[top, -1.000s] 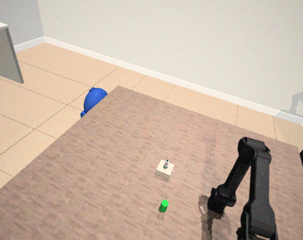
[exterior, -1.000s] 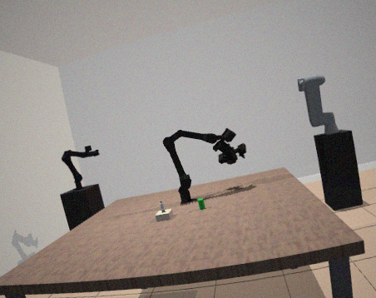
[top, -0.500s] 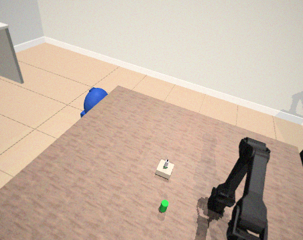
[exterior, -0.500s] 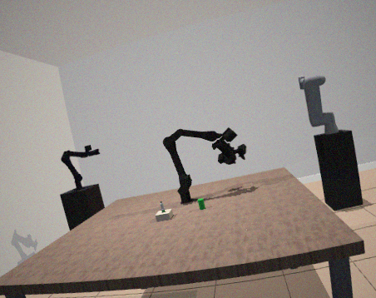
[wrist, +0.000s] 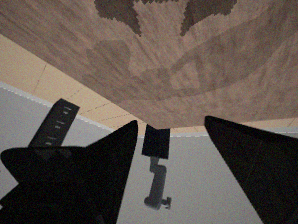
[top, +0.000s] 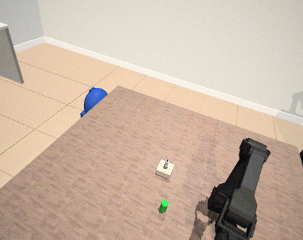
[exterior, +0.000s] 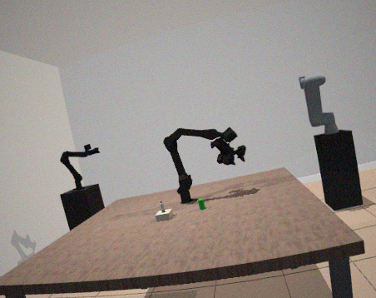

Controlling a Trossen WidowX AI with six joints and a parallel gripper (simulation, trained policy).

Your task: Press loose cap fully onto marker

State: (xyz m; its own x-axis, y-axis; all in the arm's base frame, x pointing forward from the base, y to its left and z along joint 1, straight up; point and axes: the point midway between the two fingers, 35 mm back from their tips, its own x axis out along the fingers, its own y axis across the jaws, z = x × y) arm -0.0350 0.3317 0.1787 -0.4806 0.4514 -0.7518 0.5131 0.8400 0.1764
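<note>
Now: gripper tip 260 mm short of the green cap, 230 mm to the left of it and 130 mm above it. Round my gripper tip: holder block: 320 mm ahead, 410 mm to the right, 140 mm below.
</note>
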